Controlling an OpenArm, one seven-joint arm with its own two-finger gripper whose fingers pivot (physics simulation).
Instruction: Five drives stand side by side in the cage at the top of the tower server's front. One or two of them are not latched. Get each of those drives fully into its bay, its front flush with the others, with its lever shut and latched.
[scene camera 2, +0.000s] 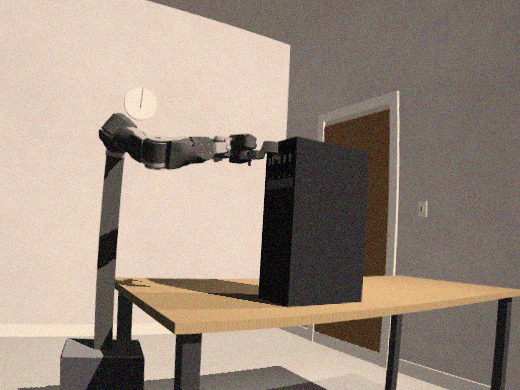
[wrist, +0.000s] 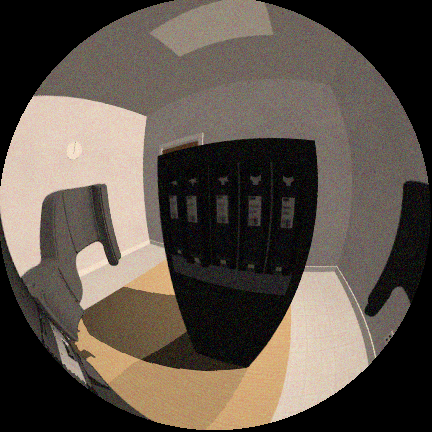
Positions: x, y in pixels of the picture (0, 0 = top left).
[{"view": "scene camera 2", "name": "my gripper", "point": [263, 154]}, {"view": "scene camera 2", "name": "robot arm post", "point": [109, 221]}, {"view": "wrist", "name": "my gripper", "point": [216, 245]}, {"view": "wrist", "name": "drive lever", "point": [254, 196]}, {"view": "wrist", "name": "drive lever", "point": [191, 195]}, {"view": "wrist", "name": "black tower server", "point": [232, 325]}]
